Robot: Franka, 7 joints.
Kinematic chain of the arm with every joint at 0, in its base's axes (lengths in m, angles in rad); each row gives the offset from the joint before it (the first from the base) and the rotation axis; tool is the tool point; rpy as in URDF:
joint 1: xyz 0 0 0.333 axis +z
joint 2: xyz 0 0 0 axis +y
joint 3: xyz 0 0 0.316 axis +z
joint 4: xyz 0.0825 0 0 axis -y
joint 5: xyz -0.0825 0 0.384 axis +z
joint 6: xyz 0 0 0 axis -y
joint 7: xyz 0.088 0 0 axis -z
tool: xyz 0 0 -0.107 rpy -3.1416 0 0
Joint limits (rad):
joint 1: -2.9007..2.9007
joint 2: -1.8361..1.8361
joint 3: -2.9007..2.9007
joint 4: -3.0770..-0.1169
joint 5: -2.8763..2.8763
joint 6: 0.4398..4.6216
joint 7: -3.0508..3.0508
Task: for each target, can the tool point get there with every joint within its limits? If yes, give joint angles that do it. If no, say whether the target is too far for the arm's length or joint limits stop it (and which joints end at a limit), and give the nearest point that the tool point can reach.
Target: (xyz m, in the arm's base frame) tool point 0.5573 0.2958 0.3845
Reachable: yes | joints -1.8033 -1.0769 1.8050 -1.2813 0.2851 1.1318 -2.4258
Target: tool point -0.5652 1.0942 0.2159
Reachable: no: too far | nearest point -0.3919 0.7588 0.2518 | short by 0.379 m
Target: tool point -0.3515 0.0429 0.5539
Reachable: yes | joints 2.2026 -1.0434 0.6210 -2.6223 -1.8576 2.6664 2.2877
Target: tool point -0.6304 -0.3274 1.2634
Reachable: no: too far | nearest point -0.4620 -0.2399 1.0149 | short by 0.313 m
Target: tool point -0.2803 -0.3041 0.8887
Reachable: yes | joints -1.8063 0.1462 -0.5153 -0.6009 -0.2873 0.8658 -1.8957
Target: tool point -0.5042 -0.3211 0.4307
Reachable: yes | joints -1.4864 0.3940 -1.2057 -2.2022 -0.1366 3.3899 -0.9873
